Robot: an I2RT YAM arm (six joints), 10 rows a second.
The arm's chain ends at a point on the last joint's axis. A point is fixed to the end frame.
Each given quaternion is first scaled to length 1.
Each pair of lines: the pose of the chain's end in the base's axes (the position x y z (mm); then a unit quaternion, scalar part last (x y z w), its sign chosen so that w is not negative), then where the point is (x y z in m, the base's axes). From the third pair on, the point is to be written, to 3 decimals.
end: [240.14, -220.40, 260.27, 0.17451, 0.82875, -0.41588, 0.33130]
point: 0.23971 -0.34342 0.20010
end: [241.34, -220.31, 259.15, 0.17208, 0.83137, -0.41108, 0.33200]
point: 0.24192 -0.34283 0.19797
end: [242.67, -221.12, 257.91, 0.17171, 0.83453, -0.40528, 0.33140]
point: 0.244 -0.343 0.195
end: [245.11, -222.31, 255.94, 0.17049, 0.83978, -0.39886, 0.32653]
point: 0.246 -0.343 0.191
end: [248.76, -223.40, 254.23, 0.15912, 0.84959, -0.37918, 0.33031]
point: 0.254 -0.342 0.186
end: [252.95, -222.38, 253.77, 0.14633, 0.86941, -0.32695, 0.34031]
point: 0.267 -0.333 0.175
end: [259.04, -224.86, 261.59, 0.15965, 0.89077, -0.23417, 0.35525]
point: 0.283 -0.319 0.165
